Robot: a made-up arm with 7 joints.
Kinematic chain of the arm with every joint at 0, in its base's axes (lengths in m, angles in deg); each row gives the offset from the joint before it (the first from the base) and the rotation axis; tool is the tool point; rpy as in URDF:
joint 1: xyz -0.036 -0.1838 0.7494 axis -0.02 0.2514 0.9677
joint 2: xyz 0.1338 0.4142 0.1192 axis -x
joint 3: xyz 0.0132 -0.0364 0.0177 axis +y
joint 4: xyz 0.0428 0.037 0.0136 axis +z
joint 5: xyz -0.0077 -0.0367 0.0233 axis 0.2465 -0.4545 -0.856
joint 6: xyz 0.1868 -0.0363 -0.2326 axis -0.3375 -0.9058 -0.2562
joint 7: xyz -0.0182 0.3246 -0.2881 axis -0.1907 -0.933 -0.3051
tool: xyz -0.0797 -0.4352 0.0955 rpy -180 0 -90
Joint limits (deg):
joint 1: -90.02..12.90
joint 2: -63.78..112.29
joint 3: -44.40..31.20
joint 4: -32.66..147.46
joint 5: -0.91..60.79
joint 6: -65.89..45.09
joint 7: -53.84..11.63
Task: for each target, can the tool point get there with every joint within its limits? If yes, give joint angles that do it. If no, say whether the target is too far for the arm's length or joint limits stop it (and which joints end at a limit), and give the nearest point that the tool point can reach.
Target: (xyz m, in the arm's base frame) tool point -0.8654 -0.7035 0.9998
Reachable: no: joint limits stop it (at a limit: joint 1, joint 3, joint 5, joint 7) | nearest point -0.2499 -0.5027 1.0069 | short by 0.647 m
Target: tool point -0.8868 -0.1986 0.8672
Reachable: no: joint limits stop it (at a limit: joint 1, joint 3, joint 5, joint 7) | nearest point -0.2732 -0.2560 0.9409 | short by 0.621 m
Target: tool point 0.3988 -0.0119 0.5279
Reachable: yes | joints -2.55 77.38 -28.84 126.22 14.59 -0.84 -28.93
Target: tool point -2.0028 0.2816 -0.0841
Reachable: no: too far | nearest point -0.3550 0.3644 0.4488 | short by 1.734 m
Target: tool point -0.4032 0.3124 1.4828
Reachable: no: joint limits stop it (at a limit: joint 1, joint 2, joint 3, joint 4, joint 5, joint 6, joint 7) | nearest point -0.1198 0.2485 1.4305 | short by 0.295 m
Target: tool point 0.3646 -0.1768 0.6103
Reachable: yes | joints -34.77 56.44 -6.03 133.89 6.75 -31.53 -12.21
